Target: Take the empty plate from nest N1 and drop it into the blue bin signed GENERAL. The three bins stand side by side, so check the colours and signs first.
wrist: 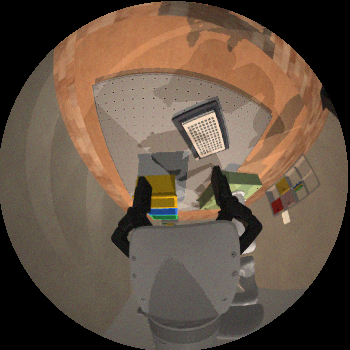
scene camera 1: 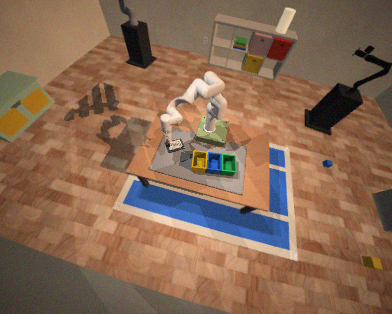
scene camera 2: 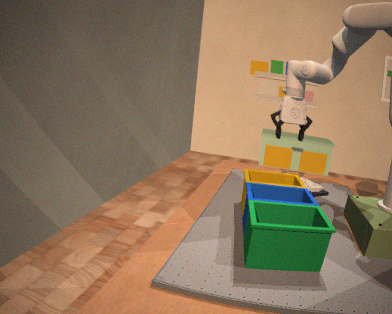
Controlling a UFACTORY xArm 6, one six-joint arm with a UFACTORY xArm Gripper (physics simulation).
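Seen in the pictures: gripper, fingertip midpoint: (wrist: pixel 178 176) (scene camera 1: pixel 168 142) (scene camera 2: pixel 289 139); arm's base, link origin: (scene camera 1: pixel 209 128).
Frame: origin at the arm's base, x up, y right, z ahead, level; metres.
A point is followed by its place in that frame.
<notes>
A pale plate with a grid of small wells (scene camera 1: pixel 175 144) @[x -0.041, y 0.239, z 0.305 m] (scene camera 2: pixel 313 185) @[x -0.039, y 0.232, z 0.275 m] (wrist: pixel 205 134) @[x -0.039, y 0.249, z 0.315 m] lies in a dark nest (wrist: pixel 223 122) @[x -0.063, y 0.294, z 0.270 m] on the grey board. My gripper (scene camera 1: pixel 170 142) @[x 0.112, y 0.253, z 0.399 m] (scene camera 2: pixel 290 137) @[x 0.112, y 0.253, z 0.399 m] (wrist: pixel 178 176) @[x 0.112, y 0.253, z 0.399 m] is open and empty, raised above the board near the plate, fingers pointing down. The blue bin (scene camera 1: pixel 214 170) @[x 0.003, y -0.198, z 0.433 m] (scene camera 2: pixel 281 193) @[x 0.019, y -0.114, z 0.366 m] (wrist: pixel 163 211) @[x 0.021, y -0.217, z 0.340 m] stands in the middle of the row, between the yellow bin (scene camera 1: pixel 199 168) @[x 0.017, y -0.072, z 0.475 m] (scene camera 2: pixel 275 178) @[x 0.021, y 0.011, z 0.403 m] (wrist: pixel 159 187) @[x -0.003, y 0.019, z 0.397 m] and the green bin (scene camera 1: pixel 229 171) @[x 0.036, y -0.319, z 0.405 m] (scene camera 2: pixel 285 250) @[x -0.015, y -0.352, z 0.315 m] (wrist: pixel 164 217) @[x 0.028, y -0.345, z 0.312 m]. No sign on the bins can be read in these views.
The grey perforated board (scene camera 1: pixel 167 167) @[x -0.063, y 0.202, z 0.548 m] (scene camera 2: pixel 200 272) @[x -0.063, y -0.429, z 0.455 m] (wrist: pixel 117 107) @[x -0.063, y 0.272, z 0.551 m] lies on the wooden table (scene camera 1: pixel 257 192) @[x -0.076, y -0.626, z 0.438 m] (scene camera 2: pixel 120 282) @[x -0.076, y -0.524, z 0.568 m] (wrist: pixel 130 47) @[x -0.076, y 0.435, z 0.543 m]. The arm's green base block (scene camera 1: pixel 212 136) @[x 0.000, y -0.063, z 0.087 m] (scene camera 2: pixel 372 230) @[x -0.003, y -0.195, z 0.113 m] (wrist: pixel 242 179) @[x -0.032, y 0.109, z 0.022 m] stands beside the board, near the bins. A shelf unit (scene camera 1: pixel 255 25) stands by the far wall.
</notes>
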